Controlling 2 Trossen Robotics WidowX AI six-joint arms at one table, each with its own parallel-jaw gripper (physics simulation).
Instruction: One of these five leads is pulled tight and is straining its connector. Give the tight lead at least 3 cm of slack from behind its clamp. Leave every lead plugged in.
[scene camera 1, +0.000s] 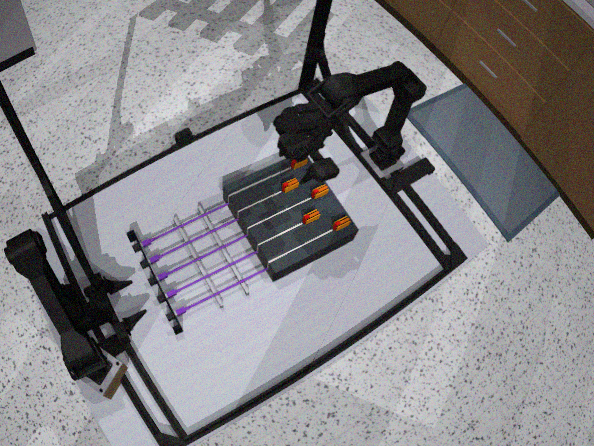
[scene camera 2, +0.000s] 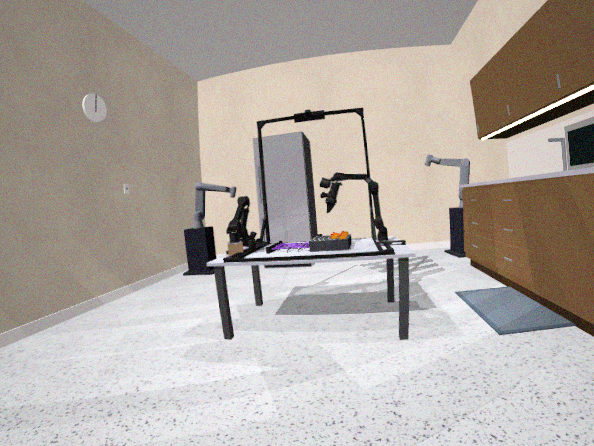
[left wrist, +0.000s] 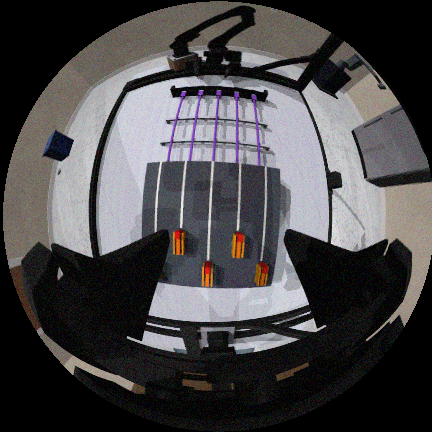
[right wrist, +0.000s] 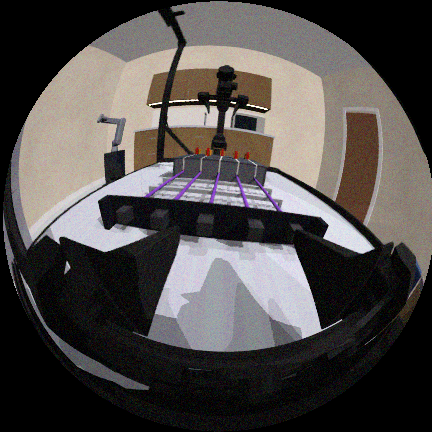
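Where they show: left gripper, fingertip midpoint: (scene camera 1: 290, 169) (scene camera 2: 328, 212) (left wrist: 228, 235) (right wrist: 220, 113); right gripper, fingertip midpoint: (scene camera 1: 139, 295) (scene camera 2: 266, 243) (left wrist: 210, 75) (right wrist: 239, 234); left arm's base, origin of the base link: (scene camera 1: 382, 158) (scene camera 2: 383, 240) (left wrist: 217, 336); right arm's base, origin of the base link: (scene camera 1: 96, 367) (scene camera 2: 234, 242) (left wrist: 181, 54).
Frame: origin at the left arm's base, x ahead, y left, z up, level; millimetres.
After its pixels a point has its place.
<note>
Five leads run purple from plugs (scene camera 1: 162, 276) {x 729, y 8, z 6 mm} (left wrist: 218, 94) {x 717, y 4, z 5 mm} in a black header bar (scene camera 1: 178, 329) {x 761, y 152, z 13 mm} (right wrist: 182, 215) {x 748, y -23, z 2 mm}, then white across a dark grey block (scene camera 1: 280, 223) {x 398, y 45, z 43 mm} (scene camera 2: 327, 245) (left wrist: 225, 200) {x 399, y -10, z 42 mm}. All look straight; which is tight I cannot tell. Orange-and-red clamps (scene camera 1: 311, 216) {x 326, y 75, z 64 mm} (left wrist: 238, 245) {x 321, y -32, z 66 mm} sit at the leads' ends on the block. My left gripper (scene camera 1: 296, 169) {x 361, y 1, z 210 mm} (scene camera 2: 329, 207) {x 361, y 1, z 210 mm} (left wrist: 228, 235) {x 361, y 1, z 210 mm} is open and empty, above the block's clamp end; its finger hides one clamp in the left wrist view. My right gripper (scene camera 1: 138, 298) {x 809, y 31, z 25 mm} (right wrist: 239, 234) {x 809, y 31, z 25 mm} is open and empty, low behind the header bar.
Two thin crossbars (scene camera 1: 209, 289) {x 633, y 93, z -4 mm} (left wrist: 215, 145) {x 531, y 11, z 3 mm} lie across the purple stretches between header and block. A black frame (scene camera 1: 310, 365) {x 528, y 390, z -4 mm} (left wrist: 95, 200) {x 413, y 385, z -16 mm} edges the table. A black post (scene camera 1: 314, 50) {x 62, y -328, z 196 mm} rises near the left arm's base. A brown-and-white block (scene camera 1: 116, 381) {x 972, y 197, z 23 mm} sits by the right arm's base.
</note>
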